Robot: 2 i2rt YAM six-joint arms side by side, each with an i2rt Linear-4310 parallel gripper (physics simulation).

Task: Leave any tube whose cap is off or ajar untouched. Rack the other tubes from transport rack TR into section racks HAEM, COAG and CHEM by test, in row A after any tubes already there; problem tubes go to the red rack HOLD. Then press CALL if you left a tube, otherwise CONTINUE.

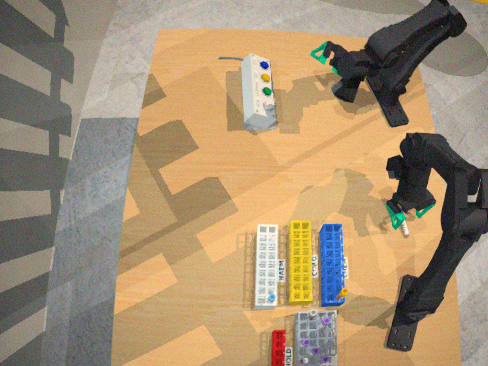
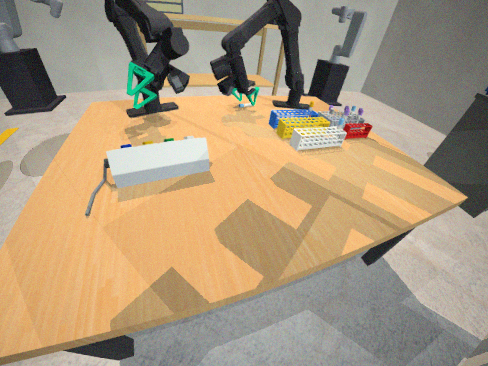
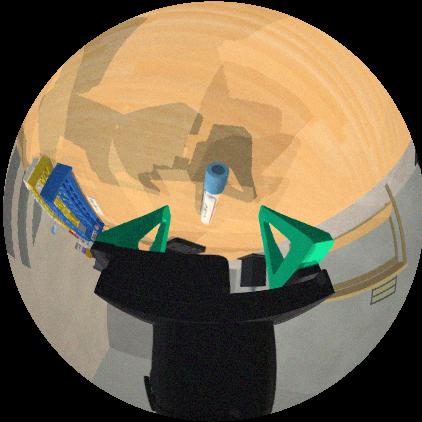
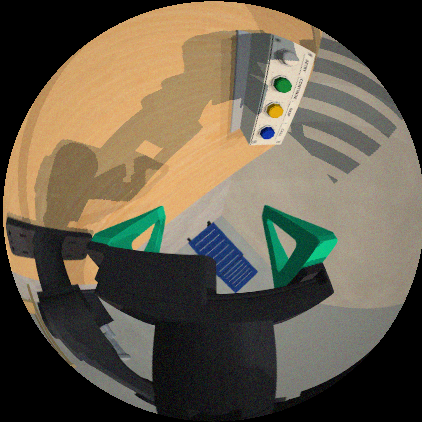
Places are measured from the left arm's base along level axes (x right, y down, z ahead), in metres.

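Pixels of known places: left gripper, fingertip midpoint: (image 1: 406,222) (image 2: 247,103) (image 3: 214,210); right gripper, fingertip midpoint: (image 1: 322,61) (image 2: 132,102) (image 4: 213,210); left arm's base, link origin: (image 1: 406,313) (image 2: 292,106) (image 3: 172,248); right arm's base, link origin: (image 1: 386,99) (image 2: 153,110) (image 4: 45,241).
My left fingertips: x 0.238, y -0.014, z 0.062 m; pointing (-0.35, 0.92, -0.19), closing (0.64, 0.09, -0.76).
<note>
Ahead of a thing's pixels: the offset from my left fingertips to its top centre. "spot": to the spot under its first point.
My left gripper (image 1: 408,221) (image 2: 248,103) (image 3: 214,210) is open, low over a blue-capped tube {dx +0.000, dy -0.003, dz +0.005 m} (image 1: 405,230) (image 2: 243,105) (image 3: 209,206) that lies on the table, seen between and beyond its fingertips. My right gripper (image 1: 324,62) (image 2: 133,100) (image 4: 213,210) is open and raised. The white HAEM rack {dx -0.225, dy -0.043, dz +0.327 m} (image 1: 260,265) holds a light-blue-capped tube {dx -0.305, dy -0.080, dz +0.292 m} (image 1: 271,298). No tube shows in the yellow COAG rack {dx -0.192, dy -0.043, dz +0.252 m} (image 1: 300,265). The blue CHEM rack {dx -0.175, dy -0.043, dz +0.175 m} (image 1: 331,265) has an orange-capped tube {dx -0.251, dy -0.080, dz +0.138 m} (image 1: 343,293) at its near end. Grey transport rack TR {dx -0.395, dy -0.043, dz +0.150 m} (image 1: 298,327) holds several tubes, mostly purple-capped. The red HOLD rack {dx -0.432, dy -0.043, dz +0.232 m} (image 1: 278,347) is partly cut off.
The button box {dx +0.252, dy -0.070, dz +0.497 m} (image 1: 252,95) (image 2: 160,162) (image 4: 254,85) stands far from the racks, with blue CALL {dx +0.331, dy -0.061, dz +0.500 m} (image 1: 264,65) (image 4: 268,132), yellow SKIP {dx +0.284, dy -0.061, dz +0.483 m} (image 1: 266,78) (image 4: 275,110) and green CONTINUE {dx +0.238, dy -0.061, dz +0.465 m} (image 1: 267,91) (image 4: 283,84) buttons. Its cable {spot: dx +0.379, dy +0.009, dz +0.606 m} (image 2: 95,195) lies on the table. The section racks stand close side by side.
</note>
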